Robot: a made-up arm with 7 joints. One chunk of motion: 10 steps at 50 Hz.
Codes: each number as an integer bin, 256 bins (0 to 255) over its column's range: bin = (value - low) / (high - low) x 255, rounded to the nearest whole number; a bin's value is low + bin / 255 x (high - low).
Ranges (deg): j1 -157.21..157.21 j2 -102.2..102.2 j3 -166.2..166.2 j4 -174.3..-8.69 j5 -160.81..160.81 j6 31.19..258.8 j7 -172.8..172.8
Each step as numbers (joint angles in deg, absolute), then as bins.
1 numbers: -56.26 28.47 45.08 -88.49 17.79 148.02 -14.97
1 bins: 82 163 162 132 142 131 116
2 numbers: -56.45 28.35 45.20 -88.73 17.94 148.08 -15.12
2 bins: 82 163 162 132 142 131 116
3 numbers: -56.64 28.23 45.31 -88.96 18.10 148.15 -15.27
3 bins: 82 163 162 131 142 131 116
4 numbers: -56.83 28.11 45.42 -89.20 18.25 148.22 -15.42
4 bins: 81 163 162 131 142 131 116
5 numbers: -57.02 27.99 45.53 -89.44 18.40 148.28 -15.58
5 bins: 81 162 162 131 142 131 116
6 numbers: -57.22 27.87 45.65 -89.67 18.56 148.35 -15.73
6 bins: 81 162 163 130 142 131 116
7 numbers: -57.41 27.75 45.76 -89.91 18.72 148.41 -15.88
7 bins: 81 162 163 130 142 131 116
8 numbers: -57.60 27.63 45.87 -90.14 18.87 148.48 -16.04
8 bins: 81 162 163 130 142 131 116
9 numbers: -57.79 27.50 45.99 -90.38 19.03 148.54 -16.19
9 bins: 81 162 163 129 143 131 116
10 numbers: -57.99 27.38 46.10 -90.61 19.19 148.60 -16.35
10 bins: 80 162 163 129 143 132 115
